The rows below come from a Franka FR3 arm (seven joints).
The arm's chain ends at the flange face. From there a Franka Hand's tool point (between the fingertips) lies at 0.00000 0.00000 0.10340 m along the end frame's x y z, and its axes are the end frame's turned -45 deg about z.
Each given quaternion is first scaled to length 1.
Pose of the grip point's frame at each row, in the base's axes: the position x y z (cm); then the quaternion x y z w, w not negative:
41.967 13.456 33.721 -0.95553 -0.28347 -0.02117 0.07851
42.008 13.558 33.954 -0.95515 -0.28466 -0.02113 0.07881
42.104 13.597 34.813 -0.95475 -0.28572 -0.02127 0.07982
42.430 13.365 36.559 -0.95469 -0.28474 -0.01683 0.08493
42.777 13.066 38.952 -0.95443 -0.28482 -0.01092 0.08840
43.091 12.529 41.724 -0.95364 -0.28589 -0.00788 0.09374
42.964 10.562 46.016 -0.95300 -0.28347 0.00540 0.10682
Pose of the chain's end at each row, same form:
42.009 11.781 43.924 -0.99127 0.10377 0.01049 0.08063
42.055 11.877 44.156 -0.99138 0.10253 0.01064 0.08090
42.156 11.895 45.012 -0.99141 0.10140 0.01089 0.08188
42.598 11.589 46.744 -0.99098 0.10228 0.01695 0.08491
43.082 11.257 49.128 -0.99078 0.10211 0.02374 0.08585
43.490 10.634 51.881 -0.99045 0.10081 0.02859 0.08962
43.697 8.488 56.119 -0.98893 0.10280 0.04587 0.09662

